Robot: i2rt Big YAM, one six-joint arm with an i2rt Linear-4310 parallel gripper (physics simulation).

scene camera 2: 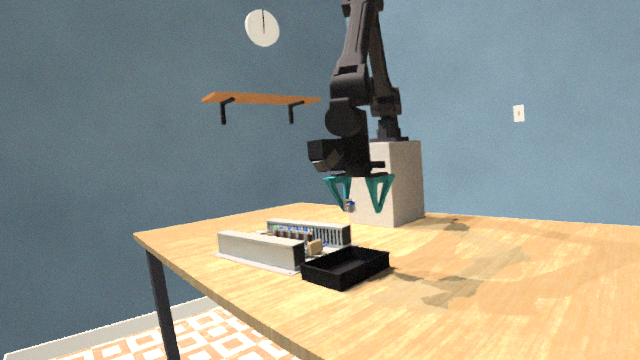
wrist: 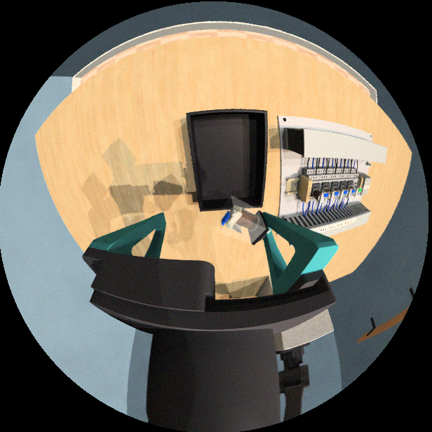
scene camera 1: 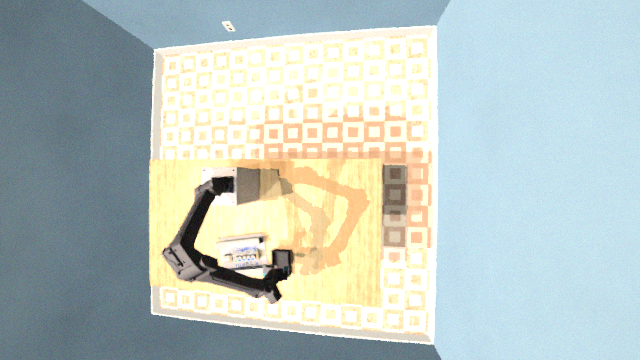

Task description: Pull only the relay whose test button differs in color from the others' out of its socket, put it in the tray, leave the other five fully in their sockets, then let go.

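Places are measured from the arm's base along level axes (x left, y back, z up), in centimetres.
Pixels of known places: gripper, fingertip midpoint: (scene camera 2: 360, 211) (scene camera 1: 279, 266); arm's base at its link origin: (scene camera 2: 389, 142) (scene camera 1: 222, 184).
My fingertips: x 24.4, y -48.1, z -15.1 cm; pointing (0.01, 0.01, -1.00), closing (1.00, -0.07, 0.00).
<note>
Ahead of a thing's pixels: the offset from my fingertips to its top centre. "*": to the spot under its first point.
My gripper (scene camera 1: 278, 270) (scene camera 2: 362, 209) (wrist: 212, 217) is open, its teal fingers wide apart above the table near the black tray @(* dx -0.9, dy -10.5, dz -11.5 cm) (scene camera 2: 325, 279) (wrist: 264, 160). A clear relay with a blue button @(dx -2.9, dy -0.1, dz +2.4 cm) (scene camera 2: 348, 205) (wrist: 245, 222) hangs tilted at the inner side of one fingertip in the wrist view, apart from the other finger. The tray shows no relay inside. In the wrist view, several blue-button relays (wrist: 340, 193) stand in the socket row, with a green-button relay (wrist: 360, 190) at the far right end. A dark spot (wrist: 316, 195) at the row's left end looks like an empty socket.
The relay panel (scene camera 1: 225, 246) (scene camera 2: 287, 273) (wrist: 290, 212) lies beside the tray. A pale wiring duct @(dx -27.9, dy -8.3, dz -7.0 cm) (scene camera 2: 260, 250) (wrist: 340, 146) runs along one side of the sockets and a slotted duct @(dx -30.1, dy +10.3, dz -7.0 cm) (scene camera 2: 325, 235) (wrist: 327, 220) along the other. The arm's pedestal (scene camera 1: 247, 186) (scene camera 2: 407, 185) stands behind.
</note>
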